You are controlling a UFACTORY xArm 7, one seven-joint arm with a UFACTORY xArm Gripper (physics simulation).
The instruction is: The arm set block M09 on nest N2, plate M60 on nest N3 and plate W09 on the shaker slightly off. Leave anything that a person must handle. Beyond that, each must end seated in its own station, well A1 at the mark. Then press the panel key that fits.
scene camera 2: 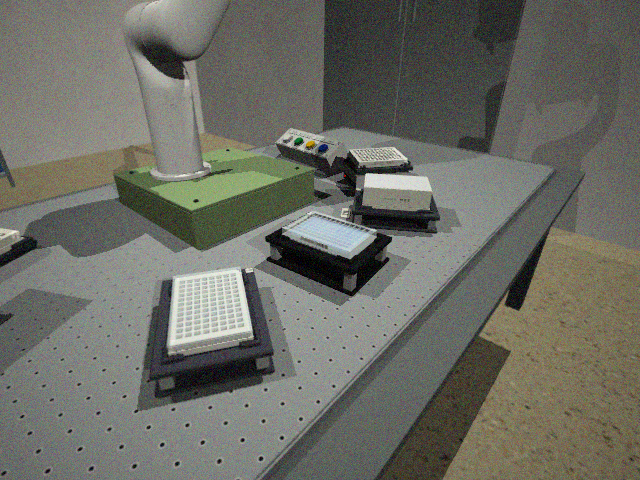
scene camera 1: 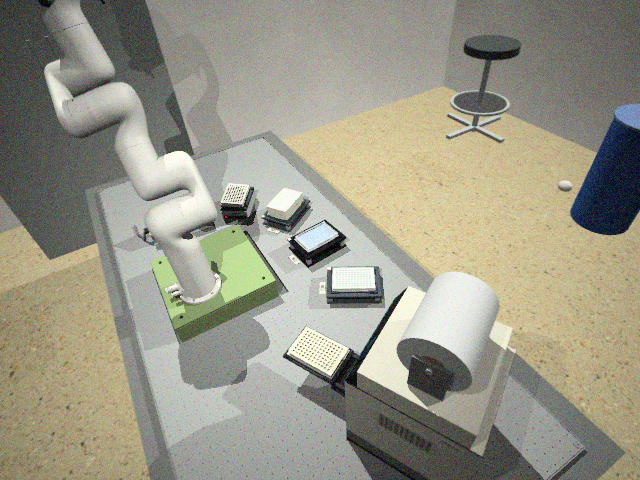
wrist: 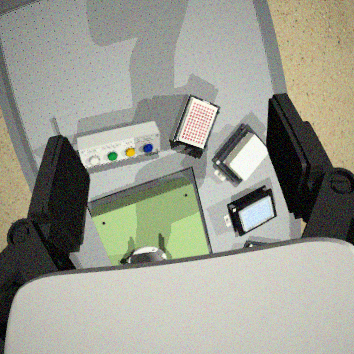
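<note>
My gripper (wrist: pixel 169 136) is open and empty, high above the table in the wrist view; the scene views do not show its fingers. A white plate with red wells (wrist: pixel 199 121) (scene camera 1: pixel 237 194) (scene camera 2: pixel 378 156) sits on the black shaker (scene camera 2: pixel 349 178) with a red light. A tall smooth-topped white block (scene camera 1: pixel 285 202) (scene camera 2: pixel 397 192) (wrist: pixel 248 157) stands on a dark nest (scene camera 2: pixel 395 212). A clear bluish plate (scene camera 1: pixel 316 235) (scene camera 2: pixel 329 233) (wrist: pixel 257 214) lies on the black middle nest (scene camera 2: pixel 351 265). A white well plate (scene camera 1: pixel 353 278) (scene camera 2: pixel 210 310) lies on another nest (scene camera 2: pixel 261 330). Labels, marks and exact seating are too small to tell.
The panel (wrist: pixel 120 145) (scene camera 2: pixel 310 147) has white, green, yellow and blue keys beside the shaker. The green base (scene camera 1: pixel 227 273) (scene camera 2: pixel 248 206) (wrist: pixel 165 220) carries the arm. A cream machine (scene camera 1: pixel 408 408) with a roll (scene camera 1: pixel 454 325) holds out a cream well plate (scene camera 1: pixel 318 351).
</note>
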